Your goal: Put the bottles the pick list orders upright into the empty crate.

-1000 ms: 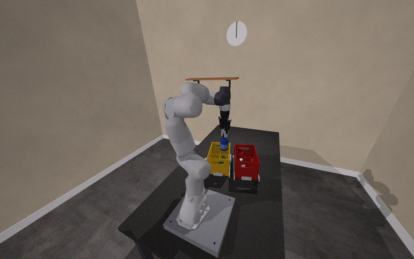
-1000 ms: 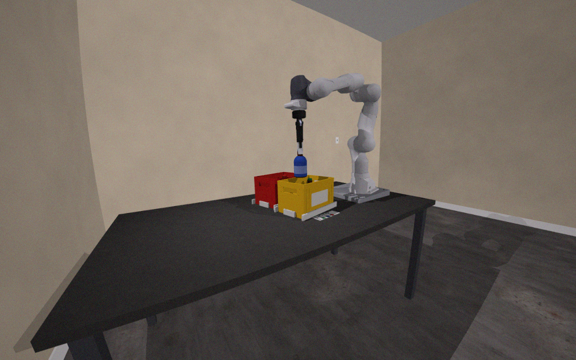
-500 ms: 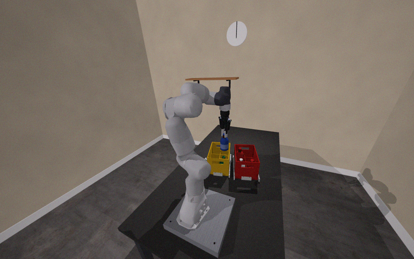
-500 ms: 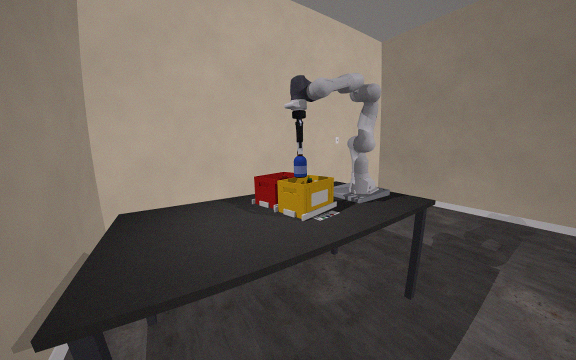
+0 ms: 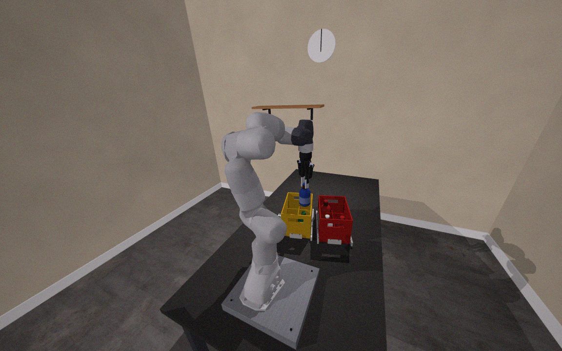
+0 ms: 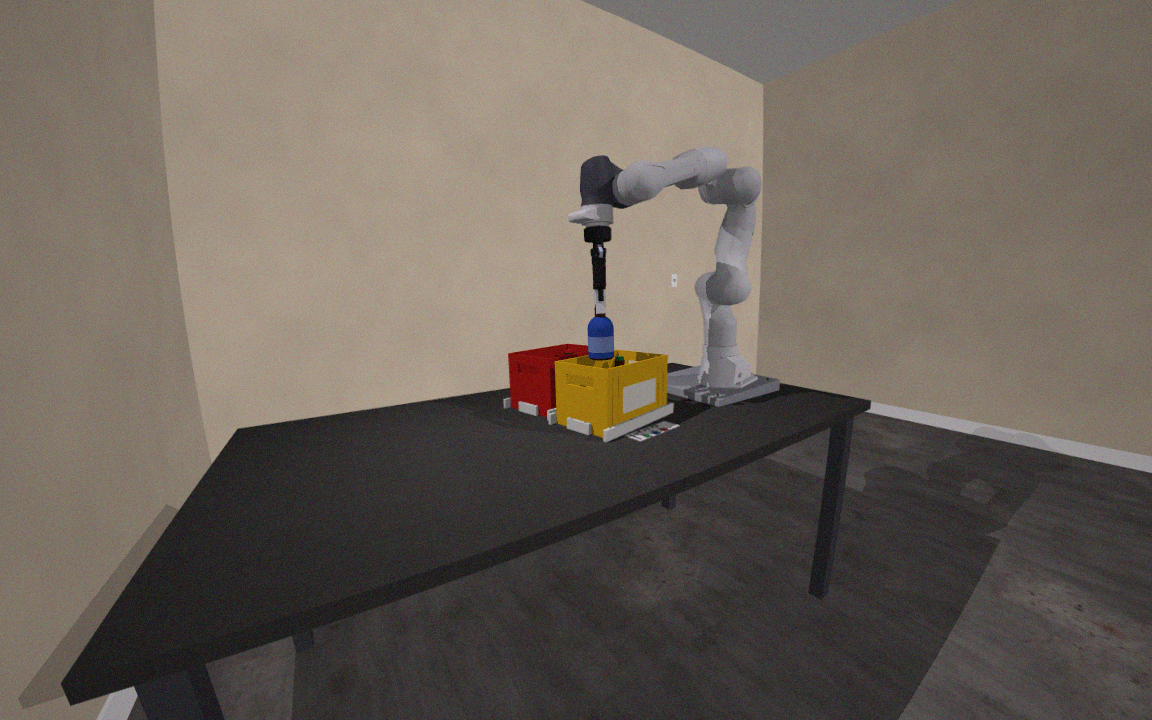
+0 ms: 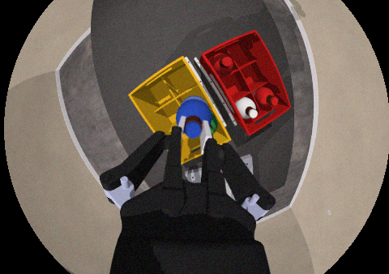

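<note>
My gripper is now 80 mm above the blue-labelled bottle. From my hand the other things lie so: green-labelled bottle 90 mm behind, 20 mm to the right, 240 mm below; then white-capped bottle 70 mm behind, 170 mm to the right, 240 mm below; then yellow crate 10 mm behind, 40 mm to the left, 250 mm below.
</note>
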